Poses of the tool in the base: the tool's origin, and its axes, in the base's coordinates. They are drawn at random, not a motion.
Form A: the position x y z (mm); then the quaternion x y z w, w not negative.
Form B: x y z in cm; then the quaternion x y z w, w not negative. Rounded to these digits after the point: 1 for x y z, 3 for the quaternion.
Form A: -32 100 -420 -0.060 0.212 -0.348 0.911
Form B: -3.2 10.0 -42.0 -0.060 0.212 -0.348 0.911
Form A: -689 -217 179 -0.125 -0.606 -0.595 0.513
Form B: -68.9 -21.7 17.9 -0.125 -0.606 -0.595 0.513
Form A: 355 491 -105 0.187 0.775 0.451 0.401
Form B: 35.5 49.1 -10.5 0.187 0.775 0.451 0.401
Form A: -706 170 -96 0.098 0.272 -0.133 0.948
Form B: -70.6 17.0 -9.6 0.098 0.272 -0.133 0.948
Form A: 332 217 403 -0.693 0.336 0.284 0.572
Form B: 33.2 21.7 40.3 -0.693 0.336 0.284 0.572
